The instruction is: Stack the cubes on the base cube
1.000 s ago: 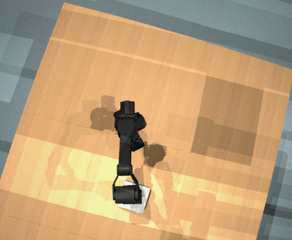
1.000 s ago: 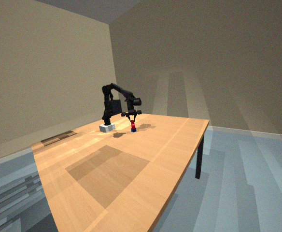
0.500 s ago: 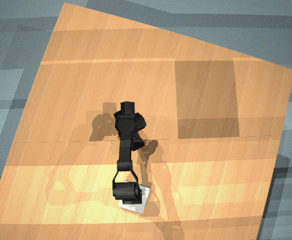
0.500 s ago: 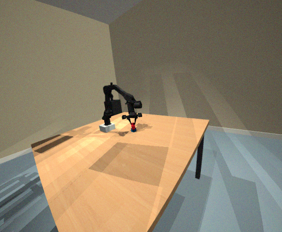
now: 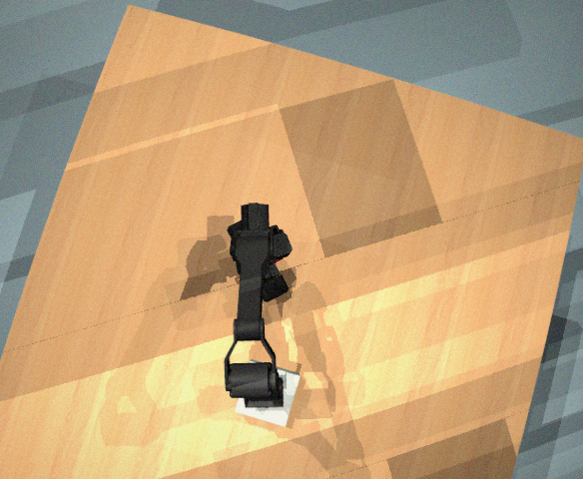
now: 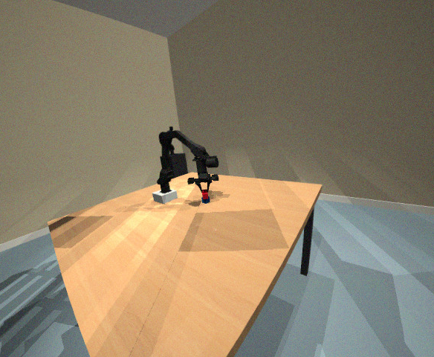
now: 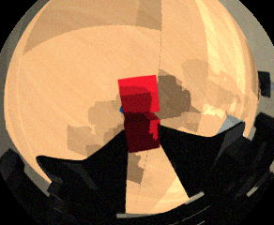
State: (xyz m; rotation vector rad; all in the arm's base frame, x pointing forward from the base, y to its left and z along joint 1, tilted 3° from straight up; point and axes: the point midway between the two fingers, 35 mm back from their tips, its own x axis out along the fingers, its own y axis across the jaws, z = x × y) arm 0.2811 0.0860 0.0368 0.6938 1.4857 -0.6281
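Right now my gripper tip is 4 cm above the blue cube, 2 cm to the left of it and 1 cm short of it.
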